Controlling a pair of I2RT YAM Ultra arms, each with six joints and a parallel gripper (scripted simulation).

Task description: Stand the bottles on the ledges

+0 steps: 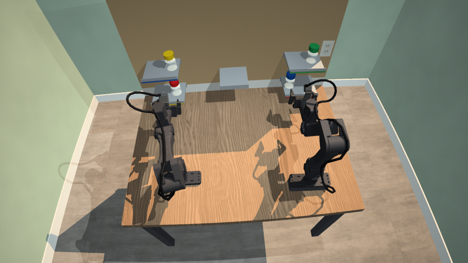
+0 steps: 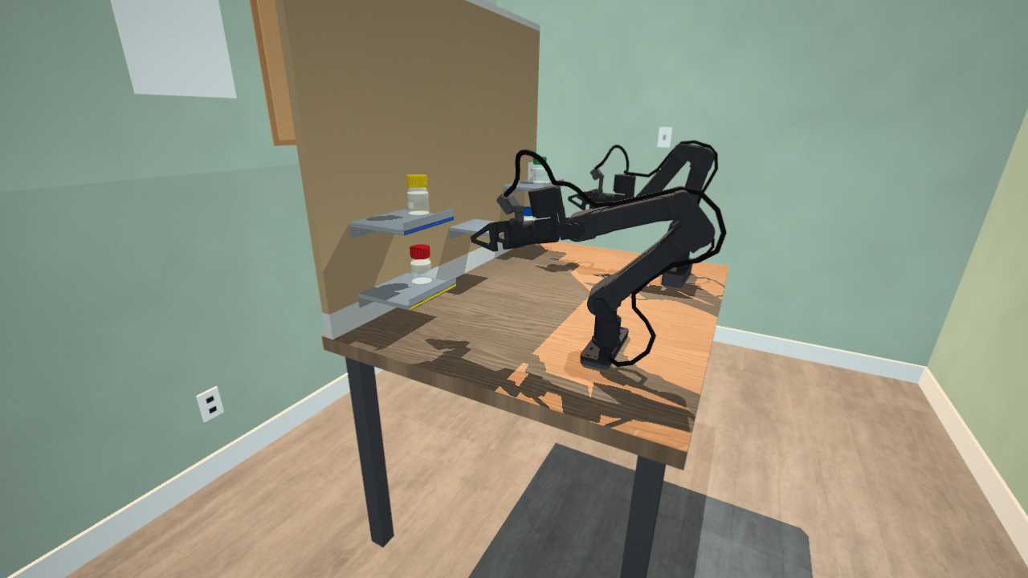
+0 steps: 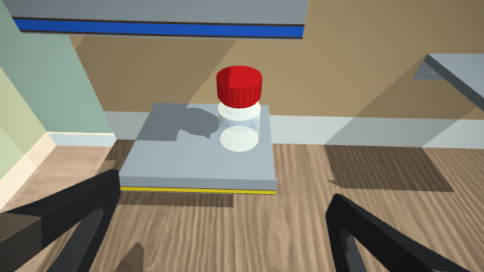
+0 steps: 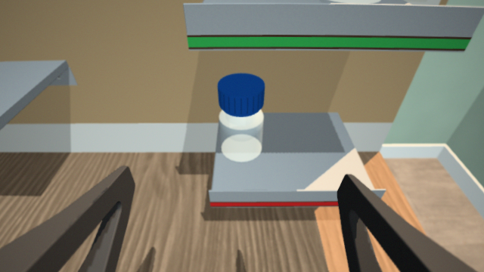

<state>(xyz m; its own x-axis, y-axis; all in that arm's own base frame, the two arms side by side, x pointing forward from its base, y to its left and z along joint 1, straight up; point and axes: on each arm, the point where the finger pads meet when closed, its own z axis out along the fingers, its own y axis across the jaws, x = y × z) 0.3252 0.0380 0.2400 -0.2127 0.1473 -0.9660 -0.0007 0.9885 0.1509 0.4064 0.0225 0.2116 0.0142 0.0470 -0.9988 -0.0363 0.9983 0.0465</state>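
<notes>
The red-capped bottle is 20 cm ahead of my left hand, 3 cm to the left of it and 11 cm below it. The rest, counted from my left hand: brown wall panel: 35 cm ahead, 31 cm to the right, 20 cm above; then blue-capped bottle: 28 cm ahead, 65 cm to the right, 11 cm below; then yellow-capped bottle: 21 cm ahead, 2 cm to the left, 8 cm above.
</notes>
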